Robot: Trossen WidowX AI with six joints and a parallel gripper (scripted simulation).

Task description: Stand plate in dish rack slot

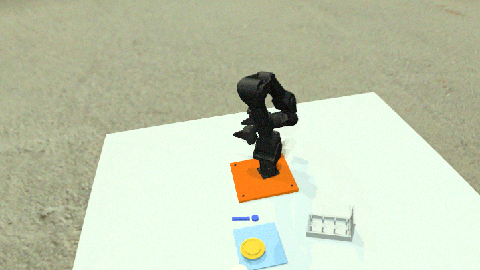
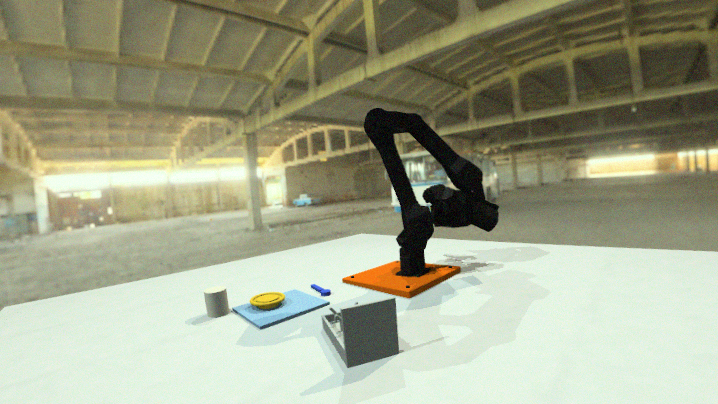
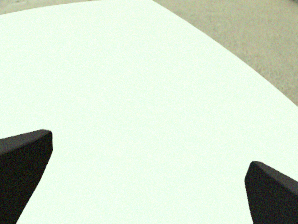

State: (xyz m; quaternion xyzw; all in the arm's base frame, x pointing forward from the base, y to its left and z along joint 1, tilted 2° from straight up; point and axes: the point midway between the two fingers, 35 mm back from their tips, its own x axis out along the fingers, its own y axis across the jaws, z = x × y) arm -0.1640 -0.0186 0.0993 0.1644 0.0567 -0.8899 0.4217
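Now: gripper tip 490 mm short of the grey dish rack, 110 mm to the right of it and 70 mm above it. From my gripper tip the other things lie so: yellow plate: 480 mm ahead, 130 mm to the right, 80 mm below; blue spoon: 350 mm ahead, 100 mm to the right, 90 mm below; beige cylinder: 550 mm ahead, 190 mm to the right, 70 mm below.
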